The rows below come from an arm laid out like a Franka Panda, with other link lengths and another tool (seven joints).
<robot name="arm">
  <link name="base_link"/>
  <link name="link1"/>
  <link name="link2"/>
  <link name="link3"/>
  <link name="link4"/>
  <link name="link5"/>
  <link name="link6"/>
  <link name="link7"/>
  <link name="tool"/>
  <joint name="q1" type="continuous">
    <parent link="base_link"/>
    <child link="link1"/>
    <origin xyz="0 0 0.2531"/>
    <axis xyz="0 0 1"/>
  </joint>
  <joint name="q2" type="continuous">
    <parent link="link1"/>
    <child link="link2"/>
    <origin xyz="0 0 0" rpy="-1.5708 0 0"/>
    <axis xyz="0 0 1"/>
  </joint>
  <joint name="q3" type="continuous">
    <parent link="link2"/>
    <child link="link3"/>
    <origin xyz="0 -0.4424 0" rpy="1.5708 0 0"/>
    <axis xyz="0 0 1"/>
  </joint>
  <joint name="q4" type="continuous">
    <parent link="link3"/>
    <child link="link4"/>
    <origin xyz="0.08 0 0" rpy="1.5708 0 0"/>
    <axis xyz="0 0 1"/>
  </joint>
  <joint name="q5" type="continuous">
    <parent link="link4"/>
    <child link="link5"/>
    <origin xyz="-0.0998 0.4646 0" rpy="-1.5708 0 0"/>
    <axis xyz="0 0 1"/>
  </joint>
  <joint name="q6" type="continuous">
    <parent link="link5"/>
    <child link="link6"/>
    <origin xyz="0 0 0" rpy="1.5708 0 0"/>
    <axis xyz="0 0 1"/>
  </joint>
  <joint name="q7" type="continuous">
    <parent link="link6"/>
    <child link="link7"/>
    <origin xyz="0.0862 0 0" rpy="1.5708 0 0"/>
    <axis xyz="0 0 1"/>
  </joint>
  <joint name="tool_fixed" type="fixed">
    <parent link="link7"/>
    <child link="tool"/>
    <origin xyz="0.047 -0.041 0.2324" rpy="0 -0.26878 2.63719"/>
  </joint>
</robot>
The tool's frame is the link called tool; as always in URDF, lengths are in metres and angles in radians. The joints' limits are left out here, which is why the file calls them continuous.
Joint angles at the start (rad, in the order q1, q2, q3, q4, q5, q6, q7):
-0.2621 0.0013 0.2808 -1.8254 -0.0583 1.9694 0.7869
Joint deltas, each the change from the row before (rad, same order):
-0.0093 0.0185 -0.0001 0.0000 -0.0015 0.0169 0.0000
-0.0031 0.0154 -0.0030 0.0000 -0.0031 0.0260 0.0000
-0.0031 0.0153 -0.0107 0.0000 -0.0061 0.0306 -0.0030
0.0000 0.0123 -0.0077 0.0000 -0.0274 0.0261 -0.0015
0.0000 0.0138 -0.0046 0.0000 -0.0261 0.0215 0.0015
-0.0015 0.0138 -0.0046 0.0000 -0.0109 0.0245 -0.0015
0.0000 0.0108 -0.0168 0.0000 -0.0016 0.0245 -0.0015
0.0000 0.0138 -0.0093 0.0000 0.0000 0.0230 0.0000
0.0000 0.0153 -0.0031 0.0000 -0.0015 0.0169 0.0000
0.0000 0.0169 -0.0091 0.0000 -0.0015 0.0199 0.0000
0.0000 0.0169 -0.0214 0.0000 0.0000 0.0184 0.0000
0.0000 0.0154 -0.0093 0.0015 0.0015 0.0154 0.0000
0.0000 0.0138 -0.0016 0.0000 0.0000 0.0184 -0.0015
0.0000 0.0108 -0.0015 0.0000 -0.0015 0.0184 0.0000
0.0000 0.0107 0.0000 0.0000 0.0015 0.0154 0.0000
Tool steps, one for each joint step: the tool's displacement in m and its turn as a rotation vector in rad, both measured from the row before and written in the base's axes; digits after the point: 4 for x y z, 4 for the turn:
0.0072 -0.0079 -0.0102 0.0039 0.0010 -0.0081
0.0083 -0.0055 -0.0064 0.0017 -0.0111 -0.0039
0.0089 -0.0114 -0.0056 -0.0021 -0.0156 -0.0075
0.0074 -0.0097 -0.0040 -0.0231 -0.0137 0.0038
0.0067 -0.0072 -0.0060 -0.0207 -0.0078 0.0041
0.0070 -0.0061 -0.0057 -0.0068 -0.0107 0.0014
0.0058 -0.0129 -0.0038 -0.0002 -0.0133 -0.0122
0.0062 -0.0073 -0.0064 0.0027 -0.0093 -0.0069
0.0054 -0.0029 -0.0087 0.0023 -0.0019 -0.0009
0.0057 -0.0076 -0.0096 0.0018 -0.0031 -0.0065
0.0041 -0.0170 -0.0103 0.0010 -0.0012 -0.0194
0.0045 -0.0076 -0.0086 0.0033 -0.0017 -0.0084
0.0050 -0.0015 -0.0076 0.0024 -0.0048 0.0015
0.0046 -0.0015 -0.0052 0.0005 -0.0077 0.0008
0.0041 -0.0001 -0.0057 0.0036 -0.0052 0.0007

